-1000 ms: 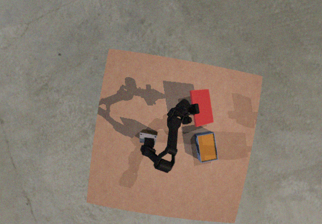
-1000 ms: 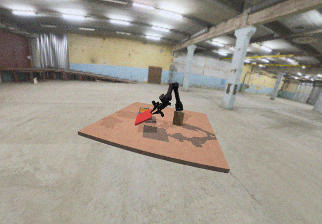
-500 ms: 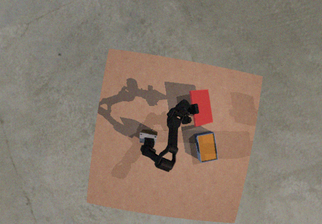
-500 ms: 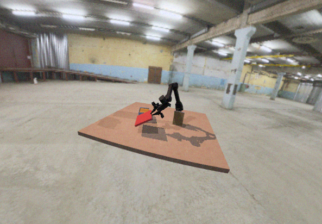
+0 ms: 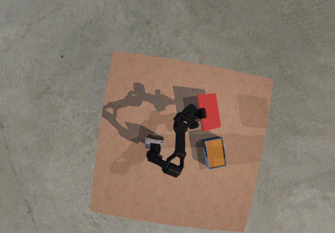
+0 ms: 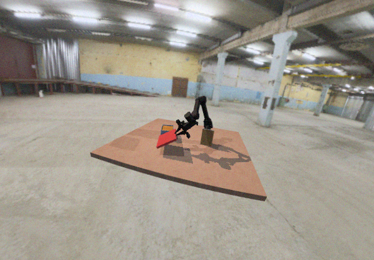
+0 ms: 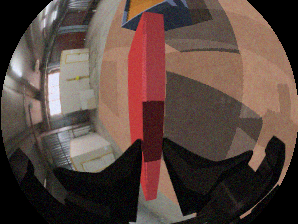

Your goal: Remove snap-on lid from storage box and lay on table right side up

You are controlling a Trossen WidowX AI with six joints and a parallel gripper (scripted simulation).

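Right now my gripper tip is 7 cm short of the red lid, 4 cm above it and 2 cm to the right of it. From my gripper tip the other things lie so: blue storage box: 27 cm to the right, 15 cm ahead, 9 cm below.
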